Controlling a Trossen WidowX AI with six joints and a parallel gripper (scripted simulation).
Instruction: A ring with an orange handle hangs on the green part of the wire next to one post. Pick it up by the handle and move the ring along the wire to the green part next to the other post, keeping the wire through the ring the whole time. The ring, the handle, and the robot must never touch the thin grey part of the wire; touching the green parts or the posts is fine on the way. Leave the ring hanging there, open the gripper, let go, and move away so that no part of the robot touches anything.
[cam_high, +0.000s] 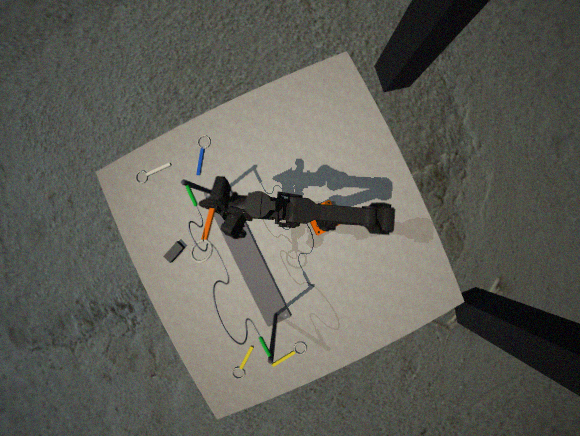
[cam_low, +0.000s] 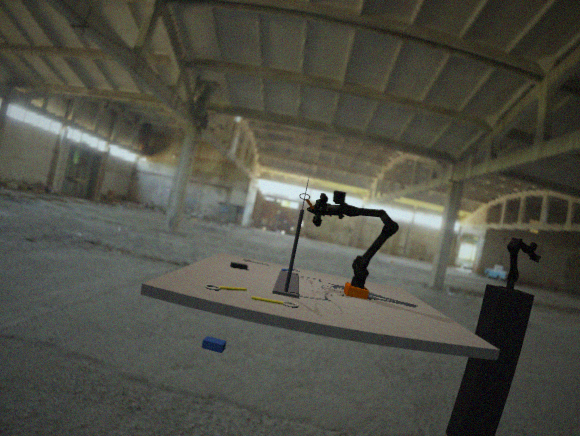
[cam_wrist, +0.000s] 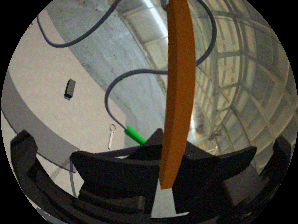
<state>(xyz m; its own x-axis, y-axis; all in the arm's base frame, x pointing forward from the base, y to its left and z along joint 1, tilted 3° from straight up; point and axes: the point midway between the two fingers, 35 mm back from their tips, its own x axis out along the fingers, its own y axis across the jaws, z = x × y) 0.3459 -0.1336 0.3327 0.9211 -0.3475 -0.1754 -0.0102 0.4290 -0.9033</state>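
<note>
My gripper tip is 80 mm to the right of the orange-handled ring, 40 mm below it and 10 mm past it. From my gripper tip the other things lie so: white-handled ring: 390 mm below, 320 mm ahead, 260 mm to the right; blue-handled ring: 390 mm below, 280 mm to the right, 60 mm ahead; dark block: 380 mm below, 300 mm ahead, 100 mm to the left.
</note>
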